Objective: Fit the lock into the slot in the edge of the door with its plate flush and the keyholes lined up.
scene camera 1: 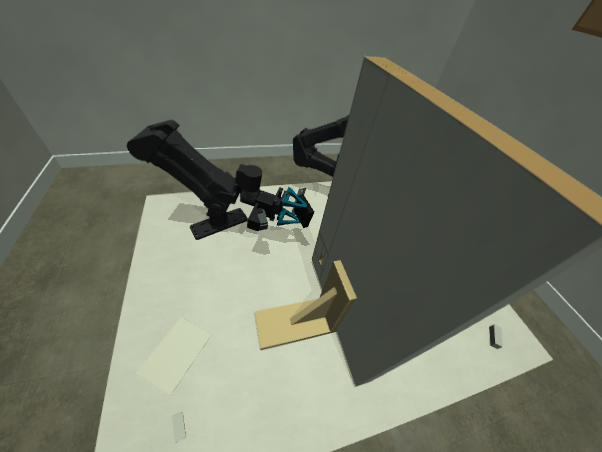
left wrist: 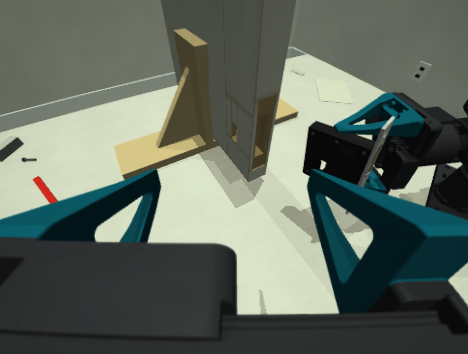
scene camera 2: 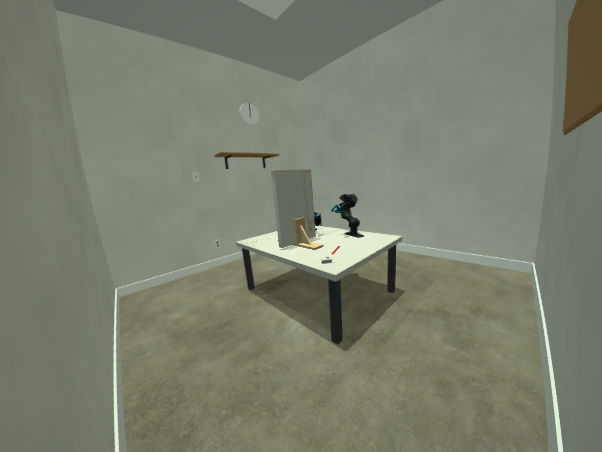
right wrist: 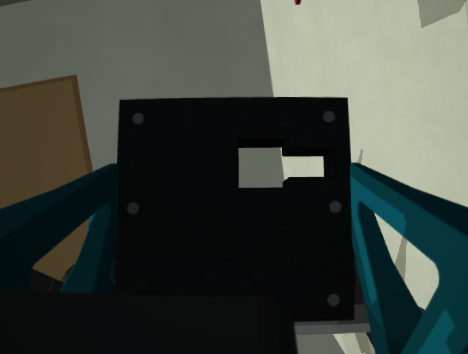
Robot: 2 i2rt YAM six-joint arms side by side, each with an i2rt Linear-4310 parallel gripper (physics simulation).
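Note:
The grey door [scene camera 1: 425, 200] [scene camera 2: 290, 205] [left wrist: 242, 50] stands upright. Its edge has a tall open slot [left wrist: 263, 127] low down in the left wrist view, and a keyhole opening [left wrist: 234, 131] [scene camera 1: 321, 260] shows in its face. My right gripper [left wrist: 328, 155] [right wrist: 234, 178] is shut on the black lock [scene camera 1: 307, 217] [left wrist: 332, 154] [right wrist: 220, 240], one finger on each side of its case. The lock is above the table, apart from the door, its case pointing roughly toward the door and its pale plate [left wrist: 378, 145] on the arm side. My left gripper [left wrist: 233, 177] [scene camera 2: 333, 209] is open and empty, facing the slotted edge.
A wooden brace [scene camera 1: 277, 332] [left wrist: 165, 155] supports the door; another brace's foot [left wrist: 287, 111] shows behind it. A red rod [scene camera 2: 336, 250] [left wrist: 44, 189], a small dark-and-grey block [left wrist: 11, 148] and a pale sheet [scene camera 1: 174, 356] [left wrist: 334, 91] lie on the table.

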